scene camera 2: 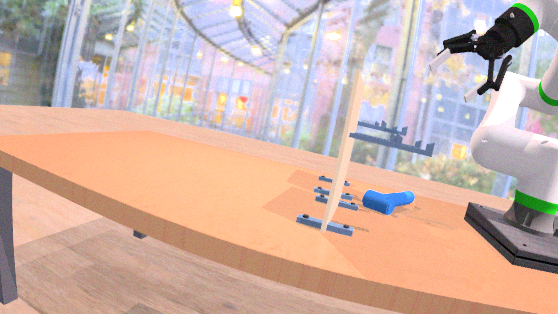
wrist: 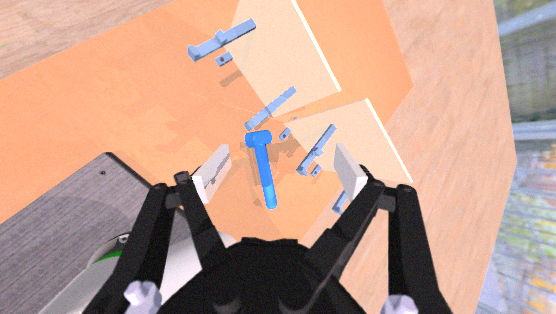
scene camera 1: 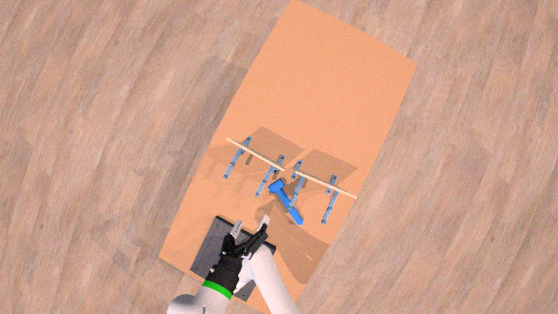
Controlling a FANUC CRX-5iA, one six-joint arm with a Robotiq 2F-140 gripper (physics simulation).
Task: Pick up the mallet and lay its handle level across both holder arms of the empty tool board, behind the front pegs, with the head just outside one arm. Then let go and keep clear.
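Places are measured from the arm's base along level axes (x ahead, y left, z up), in millimetres.
Pixels of known places: gripper, fingertip midpoint: [scene camera 2: 447, 82] [wrist: 281, 154] [scene camera 1: 253, 219]; arm's base, link origin: [scene camera 2: 527, 226].
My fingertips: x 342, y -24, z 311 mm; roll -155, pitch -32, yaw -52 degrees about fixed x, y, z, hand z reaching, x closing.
Ahead of a thing's pixels: the offset from my fingertips to its middle. "pt": to the spot under its first point. Level surfaces: height alone.
The blue mallet @[dy -136, dx +23, dz -337 mm] [scene camera 1: 276, 186] [scene camera 2: 380, 201] [wrist: 264, 170] lies on the table in front of the boards, its head towards them. From above, the right board's left arm [scene camera 1: 298, 191] passes over its handle. Two upright tool boards, the left one @[dy +82, dx +176, dz -211 mm] [scene camera 1: 260, 157] [wrist: 285, 55] and the right one @[dy -225, dx +141, dz -196 mm] [scene camera 1: 315, 180] [wrist: 357, 140], carry no tool; each has two blue-grey holder arms with pegs. In scene camera 2 the arms [scene camera 2: 392, 143] stand high above the table. My gripper [scene camera 1: 251, 223] [scene camera 2: 450, 80] [wrist: 281, 154] is open and empty, well above the table, back from the mallet on the robot's side.
The robot's dark base plate [scene camera 1: 205, 250] [scene camera 2: 490, 235] [wrist: 75, 205] stands on the orange table @[dz -359 mm] [scene camera 1: 340, 75] [scene camera 2: 150, 175] behind the gripper. Small blue-grey feet @[pt dy +188, dx +222, dz -351 mm] [scene camera 2: 341, 230] hold the boards at the table top. The arms jut from the boards towards the robot.
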